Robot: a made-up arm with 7 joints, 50 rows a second.
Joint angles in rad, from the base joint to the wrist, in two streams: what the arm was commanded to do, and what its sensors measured. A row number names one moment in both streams.
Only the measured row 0 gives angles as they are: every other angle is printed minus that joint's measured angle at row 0.
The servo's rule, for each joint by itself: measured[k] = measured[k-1] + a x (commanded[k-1-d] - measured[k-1]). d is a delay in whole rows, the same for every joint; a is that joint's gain. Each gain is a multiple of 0.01, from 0.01 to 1. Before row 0 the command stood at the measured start. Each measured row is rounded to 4 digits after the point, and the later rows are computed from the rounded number. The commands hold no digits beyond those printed.
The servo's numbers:
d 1
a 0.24 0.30 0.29 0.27 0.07 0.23 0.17
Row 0, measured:
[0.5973, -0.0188, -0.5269, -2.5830, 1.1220, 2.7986, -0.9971]
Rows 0 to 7, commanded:
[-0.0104, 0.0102, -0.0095, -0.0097, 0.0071, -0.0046, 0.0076]
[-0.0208, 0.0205, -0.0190, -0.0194, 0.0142, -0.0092, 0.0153]
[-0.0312, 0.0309, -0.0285, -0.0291, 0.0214, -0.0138, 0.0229]
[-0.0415, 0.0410, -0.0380, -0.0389, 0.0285, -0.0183, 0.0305]
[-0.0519, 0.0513, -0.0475, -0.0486, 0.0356, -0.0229, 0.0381]
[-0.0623, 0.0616, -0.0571, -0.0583, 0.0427, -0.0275, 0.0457]
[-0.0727, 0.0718, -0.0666, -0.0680, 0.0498, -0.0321, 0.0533]
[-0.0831, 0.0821, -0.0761, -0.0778, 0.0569, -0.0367, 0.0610]
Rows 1 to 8, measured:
[0.0000, 0.0000, 0.0000, 0.0000, 0.0000, 0.0000, 0.0000]
[-0.0025, 0.0031, -0.0028, -0.0026, 0.0005, -0.0011, 0.0013]
[-0.0069, 0.0083, -0.0075, -0.0071, 0.0015, -0.0030, 0.0037]
[-0.0127, 0.0151, -0.0136, -0.0130, 0.0029, -0.0055, 0.0070]
[-0.0196, 0.0229, -0.0207, -0.0200, 0.0047, -0.0084, 0.0110]
[-0.0274, 0.0314, -0.0285, -0.0277, 0.0069, -0.0117, 0.0156]
[-0.0358, 0.0405, -0.0368, -0.0360, 0.0094, -0.0153, 0.0207]
[-0.0447, 0.0499, -0.0454, -0.0446, 0.0122, -0.0192, 0.0262]

